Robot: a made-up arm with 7 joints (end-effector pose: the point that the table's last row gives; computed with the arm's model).
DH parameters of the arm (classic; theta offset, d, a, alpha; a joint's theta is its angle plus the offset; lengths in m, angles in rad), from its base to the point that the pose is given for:
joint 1: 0 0.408 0 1.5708
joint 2: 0 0.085 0 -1.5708
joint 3: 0 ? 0.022 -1.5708
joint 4: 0 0.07 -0.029 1.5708
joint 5: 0 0.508 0 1.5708
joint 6: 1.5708 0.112 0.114 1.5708
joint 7: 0 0.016 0 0
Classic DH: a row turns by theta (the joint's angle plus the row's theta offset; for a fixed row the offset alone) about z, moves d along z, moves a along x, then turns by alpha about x.
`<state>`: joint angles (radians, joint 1 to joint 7).
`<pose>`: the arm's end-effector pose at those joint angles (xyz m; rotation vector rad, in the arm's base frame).
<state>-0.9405 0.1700 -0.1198 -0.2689 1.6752 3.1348 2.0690</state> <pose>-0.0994 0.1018 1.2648 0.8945 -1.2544 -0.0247</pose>
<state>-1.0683 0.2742 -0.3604 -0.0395 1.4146 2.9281 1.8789</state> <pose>-0.1645 0.0890 1.2661 0.7018 -1.3973 -0.8298</pose>
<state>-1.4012 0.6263 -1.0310 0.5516 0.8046 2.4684 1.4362</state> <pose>-0.3958 0.3744 1.1227 -0.8144 1.4698 2.3578</pose>
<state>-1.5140 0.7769 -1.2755 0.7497 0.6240 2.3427 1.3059</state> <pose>-0.4187 0.5385 0.9983 -0.9439 1.0498 1.9034</pose>
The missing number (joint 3, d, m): 0.466
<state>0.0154 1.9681 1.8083 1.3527 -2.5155 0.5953 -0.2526</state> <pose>-0.4800 0.4531 -0.1462 -1.4398 -0.7033 0.9507</pose>
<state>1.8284 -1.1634 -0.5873 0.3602 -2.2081 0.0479 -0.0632</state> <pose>-0.2277 1.0491 0.6808 0.3359 0.2910 1.5744</pose>
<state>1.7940 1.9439 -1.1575 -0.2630 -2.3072 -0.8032 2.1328</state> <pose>-0.0142 -0.9173 0.0063 -0.6987 -1.9132 -1.3084</pose>
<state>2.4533 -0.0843 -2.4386 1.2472 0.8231 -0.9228 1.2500</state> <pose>0.6127 0.1712 0.9709 -2.5708 0.9641 1.1114</pose>
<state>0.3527 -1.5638 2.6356 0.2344 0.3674 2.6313 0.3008</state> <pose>0.8291 0.3044 0.4434 -0.2304 2.4005 0.1623</pose>
